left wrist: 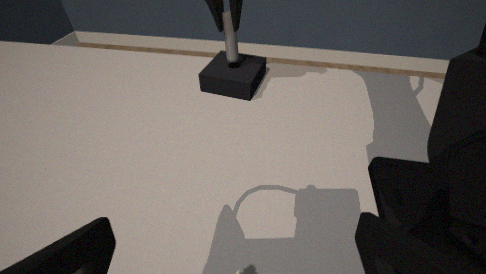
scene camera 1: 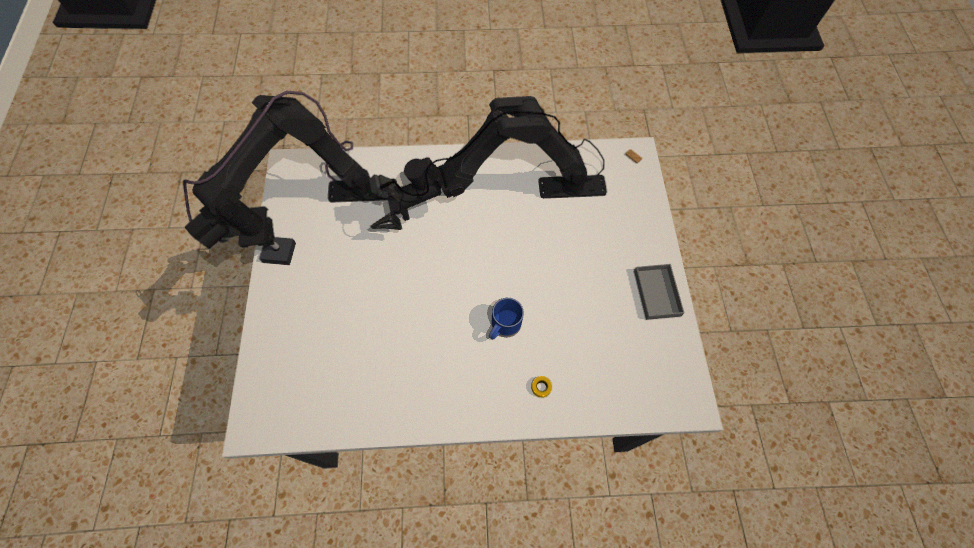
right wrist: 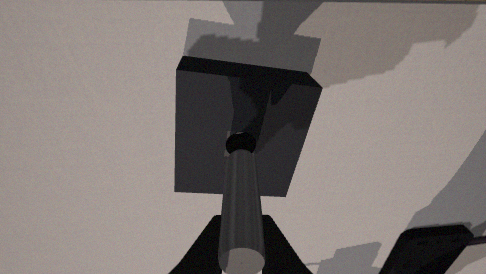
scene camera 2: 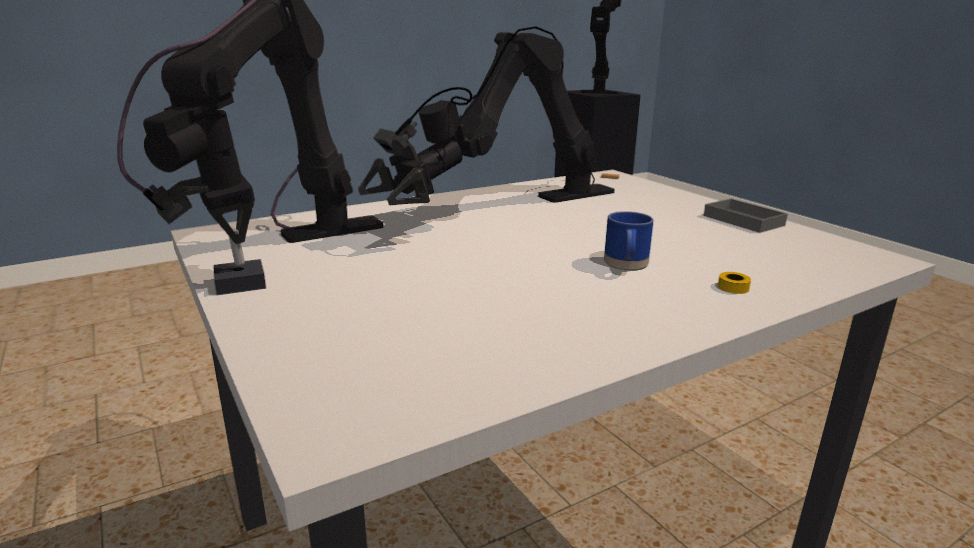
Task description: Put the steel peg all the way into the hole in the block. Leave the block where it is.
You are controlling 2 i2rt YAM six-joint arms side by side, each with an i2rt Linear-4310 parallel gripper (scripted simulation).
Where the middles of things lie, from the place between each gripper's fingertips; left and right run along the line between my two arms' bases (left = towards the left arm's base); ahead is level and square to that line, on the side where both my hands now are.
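The dark block (scene camera 2: 229,278) has my right gripper (scene camera 2: 238,240) 1 cm to the left of it and 6 cm above it. The grey tray (scene camera 1: 660,288) I see 104 cm to the left of my right hand, 7 cm below it and 15 cm ahead of it.
My left hand (scene camera 2: 373,196) is 27 cm to the left of the dark block, 8 cm above it and 7 cm short of it. As for the grey tray, it is 78 cm to the left of my left hand, 22 cm ahead of it and 9 cm below it.
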